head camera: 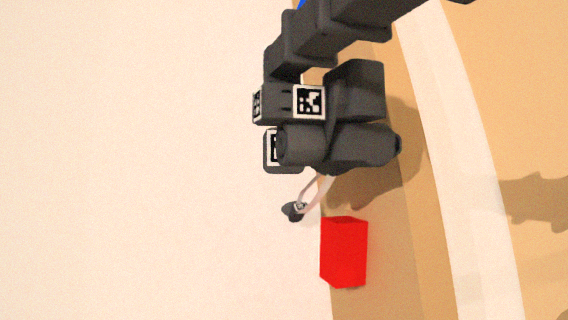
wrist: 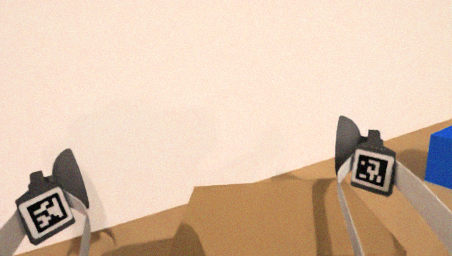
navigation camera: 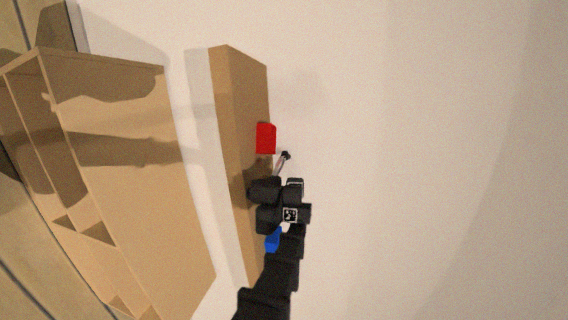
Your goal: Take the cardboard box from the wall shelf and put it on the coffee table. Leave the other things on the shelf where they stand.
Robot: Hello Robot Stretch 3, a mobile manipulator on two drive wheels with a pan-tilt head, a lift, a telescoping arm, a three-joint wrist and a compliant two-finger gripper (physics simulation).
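Frame: origin at the robot's base, x ahead, y left, z up, level; centimetres.
Where they show: gripper, between the fingertips: [wrist: 211,153] [navigation camera: 285,179].
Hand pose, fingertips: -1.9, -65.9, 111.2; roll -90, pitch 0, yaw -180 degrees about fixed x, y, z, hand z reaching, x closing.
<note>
Things, the pixels of their top centre, and the offset from my fingertips, as dx, dy, dz. Level surfaces: height alone.
- cardboard box, centre of its top: [wrist: 273,210] -2.7, +5.9, -1.2
- wall shelf, height of its surface: dz -6.2
- red block, centre of its top: [head camera: 328,252] [navigation camera: 273,139] +13.9, +12.2, -1.7
- blue block, centre of its top: [navigation camera: 279,240] -23.9, +0.6, -1.7
The cardboard box [wrist: 245,215] shows in the lower middle of the wrist view, close up and almost the same brown as the wall shelf [head camera: 370,305] [navigation camera: 235,100] [wrist: 150,226], so its lower outline is unclear. My gripper [head camera: 295,150] [navigation camera: 290,187] [wrist: 211,153] is open, with its fingers wide apart, one to the left and one to the right of the box. In the head and navigation views the wrist hides the box and one finger. Whether the fingers touch the box cannot be told. I cannot make out the coffee table in these views.
A red block [head camera: 343,252] [navigation camera: 265,138] stands on the shelf beyond the visible fingertip. A blue block [navigation camera: 272,240] [wrist: 441,157] stands on the other side, right of the right finger in the wrist view. A wooden unit with compartments [navigation camera: 150,200] stands lower left in the navigation view. The wall is behind the shelf.
</note>
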